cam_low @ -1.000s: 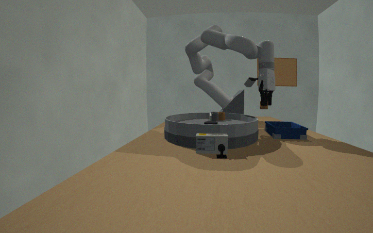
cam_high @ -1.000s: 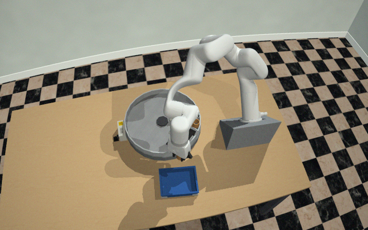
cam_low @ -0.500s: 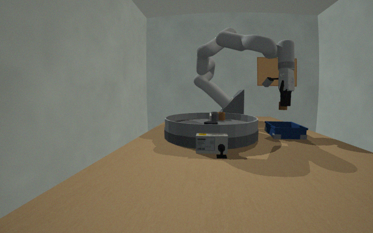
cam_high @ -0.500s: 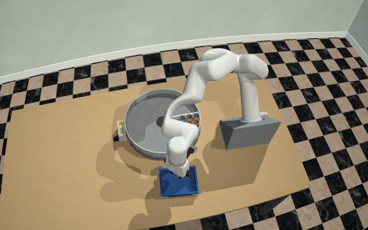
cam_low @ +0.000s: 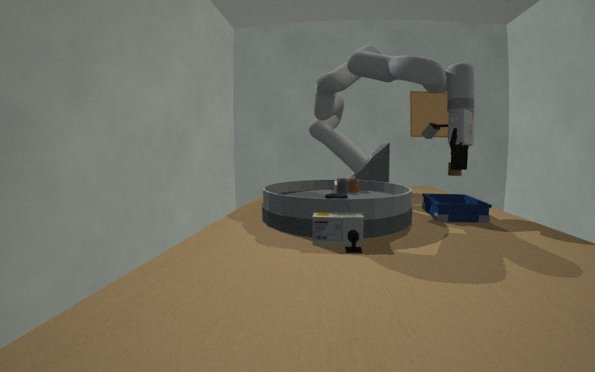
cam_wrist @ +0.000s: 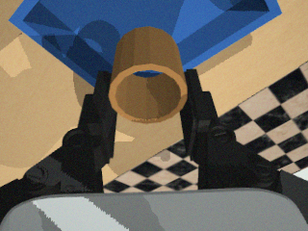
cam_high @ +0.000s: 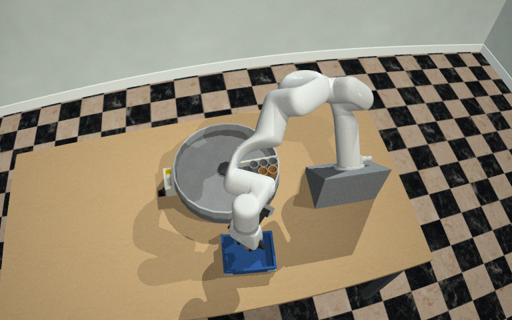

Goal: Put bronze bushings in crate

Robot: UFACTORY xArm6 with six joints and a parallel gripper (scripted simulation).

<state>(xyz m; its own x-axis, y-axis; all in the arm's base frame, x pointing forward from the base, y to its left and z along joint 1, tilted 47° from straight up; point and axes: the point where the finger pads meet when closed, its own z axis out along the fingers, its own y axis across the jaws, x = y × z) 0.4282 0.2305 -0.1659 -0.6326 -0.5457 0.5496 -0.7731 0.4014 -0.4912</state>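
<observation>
The blue crate is 130 mm below my hand, 10 mm to the right of it and 10 mm behind it. The rest, counted from my hand: grey turning table: 360 mm to the right, 100 mm below, 40 mm ahead.
</observation>
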